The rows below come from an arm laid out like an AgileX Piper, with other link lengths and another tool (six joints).
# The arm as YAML. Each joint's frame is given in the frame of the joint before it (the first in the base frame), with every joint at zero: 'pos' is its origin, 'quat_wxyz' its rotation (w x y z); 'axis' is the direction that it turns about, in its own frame. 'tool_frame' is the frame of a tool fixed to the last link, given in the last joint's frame.
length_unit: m
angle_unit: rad
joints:
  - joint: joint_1
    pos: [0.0, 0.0, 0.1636]
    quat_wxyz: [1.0, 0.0, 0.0, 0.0]
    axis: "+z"
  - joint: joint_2
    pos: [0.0, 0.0, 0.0]
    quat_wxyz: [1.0, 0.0, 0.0, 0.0]
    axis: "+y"
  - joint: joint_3
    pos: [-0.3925, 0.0, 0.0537]
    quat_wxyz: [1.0, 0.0, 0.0, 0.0]
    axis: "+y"
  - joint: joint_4
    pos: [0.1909, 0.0, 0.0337]
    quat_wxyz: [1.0, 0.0, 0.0, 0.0]
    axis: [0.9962, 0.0, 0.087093]
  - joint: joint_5
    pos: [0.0, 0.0, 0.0]
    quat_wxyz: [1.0, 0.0, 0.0, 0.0]
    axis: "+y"
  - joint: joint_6
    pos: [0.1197, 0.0, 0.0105]
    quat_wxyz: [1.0, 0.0, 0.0, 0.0]
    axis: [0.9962, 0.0, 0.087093]
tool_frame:
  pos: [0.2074, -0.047, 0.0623]
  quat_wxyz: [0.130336, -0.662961, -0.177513, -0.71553]
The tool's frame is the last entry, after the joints.
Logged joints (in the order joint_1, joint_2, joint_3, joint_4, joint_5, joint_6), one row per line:
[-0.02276 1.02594 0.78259 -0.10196 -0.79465 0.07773]
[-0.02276 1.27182 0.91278 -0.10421 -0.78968 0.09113]
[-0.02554 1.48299 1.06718 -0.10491 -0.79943 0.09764]
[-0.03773 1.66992 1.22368 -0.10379 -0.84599 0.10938]
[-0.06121 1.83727 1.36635 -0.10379 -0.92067 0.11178]
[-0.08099 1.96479 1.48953 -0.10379 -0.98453 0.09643]
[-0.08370 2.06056 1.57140 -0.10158 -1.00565 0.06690]
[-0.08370 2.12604 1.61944 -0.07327 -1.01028 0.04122]
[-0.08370 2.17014 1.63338 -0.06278 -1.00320 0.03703]
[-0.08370 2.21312 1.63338 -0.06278 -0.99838 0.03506]
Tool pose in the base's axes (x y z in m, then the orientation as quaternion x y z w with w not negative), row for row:
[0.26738 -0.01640 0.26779 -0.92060 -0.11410 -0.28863 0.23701]
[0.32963 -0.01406 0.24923 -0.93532 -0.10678 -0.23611 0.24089]
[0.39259 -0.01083 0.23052 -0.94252 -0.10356 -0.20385 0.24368]
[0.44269 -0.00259 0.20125 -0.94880 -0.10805 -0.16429 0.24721]
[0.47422 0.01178 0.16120 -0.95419 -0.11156 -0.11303 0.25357]
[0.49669 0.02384 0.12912 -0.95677 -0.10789 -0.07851 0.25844]
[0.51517 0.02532 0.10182 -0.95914 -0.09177 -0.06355 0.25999]
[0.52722 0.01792 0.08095 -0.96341 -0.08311 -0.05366 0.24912]
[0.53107 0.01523 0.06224 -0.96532 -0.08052 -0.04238 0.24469]
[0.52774 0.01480 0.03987 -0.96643 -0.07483 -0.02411 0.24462]
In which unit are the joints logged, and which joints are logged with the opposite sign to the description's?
The joints are logged in radians. Opposite sign: joint_1, joint_3, joint_4, joint_5, joint_6.
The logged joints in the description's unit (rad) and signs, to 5 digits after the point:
[0.02276 1.02594 -0.78259 0.10196 0.79465 -0.07773]
[0.02276 1.27182 -0.91278 0.10421 0.78968 -0.09113]
[0.02554 1.48299 -1.06718 0.10491 0.79943 -0.09764]
[0.03773 1.66992 -1.22368 0.10379 0.84599 -0.10938]
[0.06121 1.83727 -1.36635 0.10379 0.92067 -0.11178]
[0.08099 1.96479 -1.48953 0.10379 0.98453 -0.09643]
[0.08370 2.06056 -1.57140 0.10158 1.00565 -0.06690]
[0.08370 2.12604 -1.61944 0.07327 1.01028 -0.04122]
[0.08370 2.17014 -1.63338 0.06278 1.00320 -0.03703]
[0.08370 2.21312 -1.63338 0.06278 0.99838 -0.03506]

